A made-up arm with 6 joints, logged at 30 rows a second.
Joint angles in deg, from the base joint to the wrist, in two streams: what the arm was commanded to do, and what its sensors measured. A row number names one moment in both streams.
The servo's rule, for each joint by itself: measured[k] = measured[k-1] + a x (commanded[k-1-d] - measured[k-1]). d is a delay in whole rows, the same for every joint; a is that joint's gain. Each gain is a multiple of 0.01, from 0.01 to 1. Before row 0 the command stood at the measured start. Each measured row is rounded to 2 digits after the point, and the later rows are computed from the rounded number. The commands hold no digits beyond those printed.
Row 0, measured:
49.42 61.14 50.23 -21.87 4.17 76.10
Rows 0 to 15, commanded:
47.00 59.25 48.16 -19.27 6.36 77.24
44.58 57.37 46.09 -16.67 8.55 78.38
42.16 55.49 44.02 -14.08 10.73 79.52
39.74 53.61 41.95 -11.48 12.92 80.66
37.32 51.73 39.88 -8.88 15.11 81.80
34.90 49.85 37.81 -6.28 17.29 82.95
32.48 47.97 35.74 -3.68 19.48 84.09
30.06 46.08 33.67 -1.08 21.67 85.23
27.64 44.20 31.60 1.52 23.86 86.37
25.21 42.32 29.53 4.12 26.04 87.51
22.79 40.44 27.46 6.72 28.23 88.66
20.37 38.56 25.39 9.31 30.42 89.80
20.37 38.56 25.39 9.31 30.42 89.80
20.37 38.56 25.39 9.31 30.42 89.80
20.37 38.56 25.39 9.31 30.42 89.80
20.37 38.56 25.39 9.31 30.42 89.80
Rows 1 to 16, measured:
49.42 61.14 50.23 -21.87 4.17 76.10
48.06 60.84 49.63 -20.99 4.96 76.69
46.11 60.28 48.60 -19.52 6.25 77.57
43.90 59.51 47.27 -17.67 7.86 78.58
41.57 58.57 45.73 -15.57 9.68 79.66
39.19 57.48 44.03 -13.30 11.63 80.77
36.79 56.26 42.23 -10.91 13.67 81.90
34.38 54.93 40.35 -8.45 15.76 83.04
31.96 53.51 38.41 -5.94 17.89 84.18
29.54 52.02 36.44 -3.40 20.04 85.32
27.12 50.47 34.44 -0.84 22.20 86.46
24.70 48.87 32.42 1.73 24.37 87.60
22.28 47.22 30.38 4.31 26.55 88.74
21.21 45.83 28.93 6.01 27.94 89.29
20.74 44.67 27.90 7.13 28.83 89.56
20.53 43.69 27.17 7.87 29.40 89.68
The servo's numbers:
d 1
a 0.56 0.16 0.29 0.34 0.36 0.52

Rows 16 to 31, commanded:
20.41 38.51 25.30 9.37 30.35 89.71
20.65 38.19 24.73 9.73 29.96 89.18
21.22 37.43 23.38 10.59 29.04 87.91
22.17 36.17 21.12 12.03 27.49 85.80
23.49 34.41 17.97 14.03 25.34 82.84
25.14 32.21 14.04 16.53 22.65 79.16
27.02 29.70 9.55 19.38 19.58 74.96
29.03 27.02 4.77 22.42 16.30 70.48
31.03 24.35 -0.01 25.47 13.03 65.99
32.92 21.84 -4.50 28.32 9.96 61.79
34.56 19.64 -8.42 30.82 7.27 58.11
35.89 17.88 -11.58 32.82 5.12 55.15
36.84 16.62 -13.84 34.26 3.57 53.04
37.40 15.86 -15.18 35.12 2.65 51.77
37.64 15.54 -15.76 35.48 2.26 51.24
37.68 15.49 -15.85 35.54 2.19 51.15
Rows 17 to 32, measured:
20.44 42.87 26.65 8.36 29.77 89.74
20.42 42.17 26.26 8.70 29.98 89.72
20.55 41.53 25.82 9.05 29.97 89.44
20.93 40.87 25.11 9.57 29.64 88.64
21.62 40.12 23.95 10.41 28.87 87.16
22.67 39.21 22.22 11.64 27.60 84.91
24.05 38.09 19.85 13.30 25.82 81.92
25.71 36.75 16.86 15.37 23.57 78.30
27.57 35.19 13.35 17.77 20.95 74.23
29.51 33.46 9.48 20.39 18.10 69.95
31.42 31.60 5.43 23.09 15.17 65.71
33.18 29.69 1.41 25.72 12.33 61.76
34.70 27.80 -2.36 28.13 9.73 58.32
35.90 26.01 -5.69 30.21 7.51 55.57
36.74 24.39 -8.44 31.88 5.76 53.59
37.24 22.97 -10.56 33.10 4.50 52.37

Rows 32 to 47, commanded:
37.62 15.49 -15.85 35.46 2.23 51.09
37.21 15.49 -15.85 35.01 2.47 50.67
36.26 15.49 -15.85 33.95 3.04 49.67
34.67 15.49 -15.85 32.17 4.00 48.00
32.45 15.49 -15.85 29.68 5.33 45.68
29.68 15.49 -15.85 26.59 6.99 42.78
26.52 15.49 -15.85 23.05 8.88 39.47
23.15 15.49 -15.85 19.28 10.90 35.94
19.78 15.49 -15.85 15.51 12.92 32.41
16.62 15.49 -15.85 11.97 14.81 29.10
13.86 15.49 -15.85 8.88 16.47 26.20
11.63 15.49 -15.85 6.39 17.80 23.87
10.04 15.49 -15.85 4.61 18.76 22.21
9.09 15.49 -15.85 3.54 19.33 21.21
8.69 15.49 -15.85 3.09 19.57 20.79
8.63 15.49 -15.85 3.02 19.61 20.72
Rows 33 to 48, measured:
37.49 21.77 -12.09 33.93 3.67 51.74
37.56 20.77 -13.18 34.45 3.15 51.40
37.36 19.93 -13.95 34.64 2.91 51.02
36.74 19.22 -14.50 34.41 2.96 50.32
35.58 18.62 -14.89 33.65 3.33 49.11
33.83 18.12 -15.17 32.30 4.05 47.33
31.51 17.70 -15.37 30.36 5.11 44.96
28.72 17.35 -15.51 27.87 6.47 42.11
25.60 17.05 -15.61 24.95 8.06 38.90
22.34 16.80 -15.68 21.74 9.81 35.53
19.14 16.59 -15.73 18.42 11.61 32.19
16.18 16.41 -15.76 15.18 13.36 29.08
13.63 16.26 -15.79 12.19 14.96 26.37
11.62 16.14 -15.81 9.61 16.33 24.21
10.20 16.04 -15.82 7.55 17.41 22.65
9.35 15.95 -15.83 6.03 18.19 21.68

